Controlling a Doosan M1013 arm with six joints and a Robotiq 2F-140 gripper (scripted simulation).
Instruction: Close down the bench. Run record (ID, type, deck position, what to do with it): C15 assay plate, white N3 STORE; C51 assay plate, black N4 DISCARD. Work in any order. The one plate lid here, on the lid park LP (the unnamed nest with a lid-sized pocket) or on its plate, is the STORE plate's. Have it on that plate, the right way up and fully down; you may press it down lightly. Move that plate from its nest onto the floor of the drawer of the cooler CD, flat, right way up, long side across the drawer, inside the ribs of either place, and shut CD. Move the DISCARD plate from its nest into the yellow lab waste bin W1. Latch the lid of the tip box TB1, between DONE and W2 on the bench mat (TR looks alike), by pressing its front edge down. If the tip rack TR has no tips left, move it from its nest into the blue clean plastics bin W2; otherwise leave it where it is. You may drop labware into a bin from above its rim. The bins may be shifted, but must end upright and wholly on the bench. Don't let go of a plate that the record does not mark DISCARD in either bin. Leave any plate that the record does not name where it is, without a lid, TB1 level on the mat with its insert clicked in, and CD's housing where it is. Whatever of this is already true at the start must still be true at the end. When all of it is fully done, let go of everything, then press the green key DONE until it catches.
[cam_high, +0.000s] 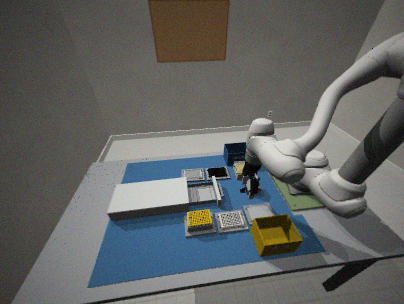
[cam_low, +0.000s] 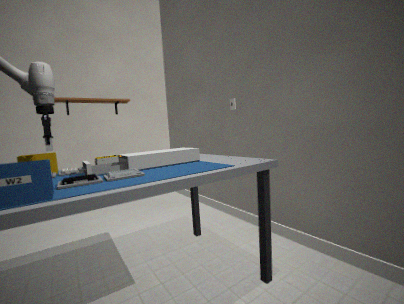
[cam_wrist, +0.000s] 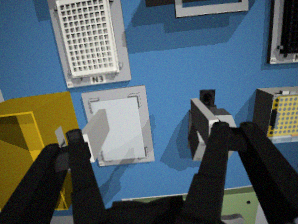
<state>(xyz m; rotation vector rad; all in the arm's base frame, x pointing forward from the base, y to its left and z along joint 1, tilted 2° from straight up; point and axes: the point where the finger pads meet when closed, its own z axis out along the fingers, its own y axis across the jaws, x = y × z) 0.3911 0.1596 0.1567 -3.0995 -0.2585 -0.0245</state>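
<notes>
Right now the plate lid is 150 mm below my hand, 80 mm behind it and 50 mm to the left of it. Round my hand: DONE key box: 120 mm to the right, 110 mm below, 80 mm behind; then grey nest N3: 160 mm below, 100 mm to the left, 90 mm ahead; then white plate: 140 mm below, 100 mm to the left, 90 mm ahead.
</notes>
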